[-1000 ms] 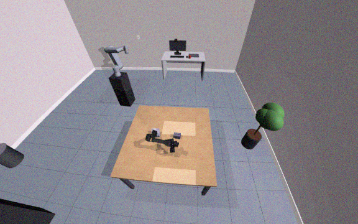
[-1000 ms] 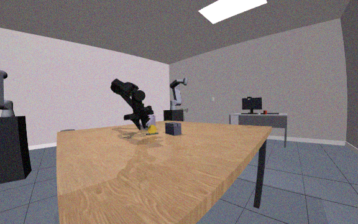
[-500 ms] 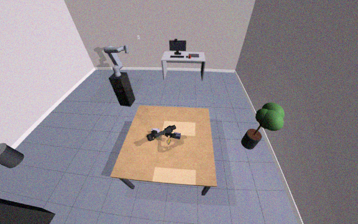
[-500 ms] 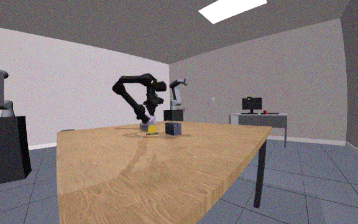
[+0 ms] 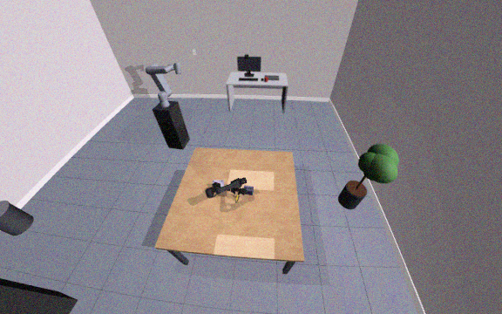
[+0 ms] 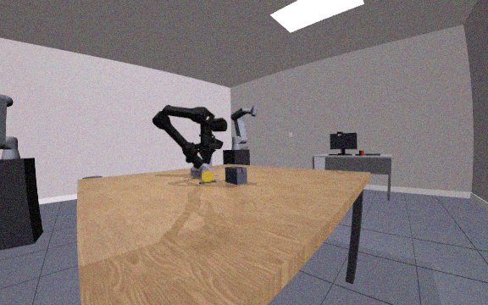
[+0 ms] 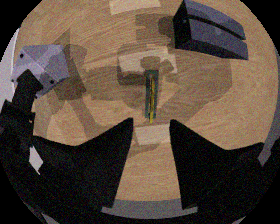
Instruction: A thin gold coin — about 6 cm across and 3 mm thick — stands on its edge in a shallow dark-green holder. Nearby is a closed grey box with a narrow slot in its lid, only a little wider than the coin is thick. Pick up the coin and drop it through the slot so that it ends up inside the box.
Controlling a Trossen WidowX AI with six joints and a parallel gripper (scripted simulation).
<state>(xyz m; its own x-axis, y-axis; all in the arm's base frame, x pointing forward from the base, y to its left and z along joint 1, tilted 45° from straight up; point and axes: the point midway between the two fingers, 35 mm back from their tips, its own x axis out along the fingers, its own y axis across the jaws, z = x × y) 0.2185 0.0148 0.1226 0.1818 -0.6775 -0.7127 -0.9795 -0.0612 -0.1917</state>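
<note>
Now: the gold coin 6 cm below my gripper tip.
</note>
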